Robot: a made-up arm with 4 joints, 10 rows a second.
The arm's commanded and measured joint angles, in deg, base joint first. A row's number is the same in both.
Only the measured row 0 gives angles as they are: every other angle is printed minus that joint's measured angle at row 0.
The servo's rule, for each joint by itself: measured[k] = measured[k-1] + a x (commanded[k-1-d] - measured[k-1]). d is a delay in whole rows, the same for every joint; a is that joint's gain. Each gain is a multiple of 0.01, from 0.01 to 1. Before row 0 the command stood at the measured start. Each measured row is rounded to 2 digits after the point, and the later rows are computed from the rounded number. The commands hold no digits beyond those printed.
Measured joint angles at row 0: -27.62 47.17 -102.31 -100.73
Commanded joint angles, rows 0 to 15: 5.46 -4.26 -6.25 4.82; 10.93 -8.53 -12.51 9.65; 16.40 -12.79 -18.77 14.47; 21.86 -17.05 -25.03 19.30; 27.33 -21.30 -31.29 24.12; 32.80 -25.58 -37.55 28.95; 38.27 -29.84 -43.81 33.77; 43.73 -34.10 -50.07 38.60; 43.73 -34.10 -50.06 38.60; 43.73 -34.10 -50.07 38.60; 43.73 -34.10 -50.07 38.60; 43.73 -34.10 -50.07 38.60; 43.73 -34.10 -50.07 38.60; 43.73 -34.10 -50.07 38.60; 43.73 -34.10 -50.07 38.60; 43.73 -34.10 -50.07 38.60
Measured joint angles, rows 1 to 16: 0.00 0.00 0.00 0.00; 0.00 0.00 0.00 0.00; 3.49 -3.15 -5.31 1.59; 8.25 -7.13 -11.43 4.25; 13.47 -11.32 -17.67 7.62; 18.84 -15.56 -23.93 11.47; 24.27 -19.81 -30.19 15.64; 29.73 -24.08 -36.45 20.03; 35.20 -28.34 -42.71 24.56; 40.66 -32.60 -48.97 29.19; 42.62 -33.71 -49.90 32.30; 43.33 -34.00 -50.04 34.38; 43.59 -34.07 -50.07 35.77; 43.68 -34.09 -50.07 36.70; 43.71 -34.10 -50.07 37.33; 43.72 -34.10 -50.07 37.75
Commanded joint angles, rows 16 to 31: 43.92 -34.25 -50.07 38.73; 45.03 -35.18 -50.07 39.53; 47.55 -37.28 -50.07 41.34; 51.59 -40.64 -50.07 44.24; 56.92 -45.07 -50.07 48.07; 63.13 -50.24 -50.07 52.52; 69.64 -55.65 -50.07 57.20; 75.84 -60.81 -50.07 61.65; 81.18 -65.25 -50.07 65.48; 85.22 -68.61 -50.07 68.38; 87.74 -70.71 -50.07 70.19; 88.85 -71.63 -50.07 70.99; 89.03 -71.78 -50.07 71.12; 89.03 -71.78 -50.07 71.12; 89.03 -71.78 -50.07 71.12; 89.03 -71.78 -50.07 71.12
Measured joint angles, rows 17 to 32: 43.73 -34.10 -50.07 38.03; 43.73 -34.10 -50.07 38.22; 43.85 -34.21 -50.07 38.39; 44.61 -34.93 -50.07 38.77; 46.49 -36.67 -50.07 39.62; 49.75 -39.61 -50.07 41.14; 54.34 -43.65 -50.07 43.43; 59.97 -48.53 -50.07 46.43; 66.16 -53.80 -50.07 49.98; 72.36 -58.99 -50.07 53.83; 78.00 -63.62 -50.07 57.67; 82.62 -67.31 -50.07 61.20; 85.90 -69.83 -50.07 64.17; 87.79 -71.16 -50.07 66.42; 88.58 -71.62 -50.07 67.97; 88.87 -71.74 -50.07 69.01
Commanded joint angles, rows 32 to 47: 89.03 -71.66 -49.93 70.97; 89.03 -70.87 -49.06 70.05; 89.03 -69.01 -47.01 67.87; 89.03 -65.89 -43.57 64.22; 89.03 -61.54 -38.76 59.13; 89.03 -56.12 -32.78 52.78; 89.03 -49.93 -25.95 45.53; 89.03 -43.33 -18.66 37.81; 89.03 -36.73 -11.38 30.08; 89.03 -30.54 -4.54 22.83; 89.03 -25.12 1.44 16.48; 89.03 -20.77 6.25 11.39; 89.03 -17.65 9.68 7.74; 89.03 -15.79 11.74 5.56; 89.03 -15.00 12.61 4.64; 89.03 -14.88 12.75 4.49
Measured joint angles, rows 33 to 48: 88.97 -71.77 -50.07 69.71; 89.01 -71.78 -50.07 70.18; 89.02 -71.69 -49.95 70.44; 89.03 -71.08 -49.19 70.31; 89.03 -69.55 -47.34 69.50; 89.03 -66.84 -44.14 67.76; 89.03 -62.92 -39.57 64.91; 89.03 -57.89 -33.80 60.91; 89.03 -52.00 -27.13 55.83; 89.03 -45.58 -19.93 49.88; 89.03 -39.03 -12.66 43.35; 89.03 -32.75 -5.76 36.58; 89.03 -27.10 0.36 29.95; 89.03 -22.42 5.37 23.83; 89.03 -18.89 9.03 18.52; 89.03 -16.60 11.33 14.24
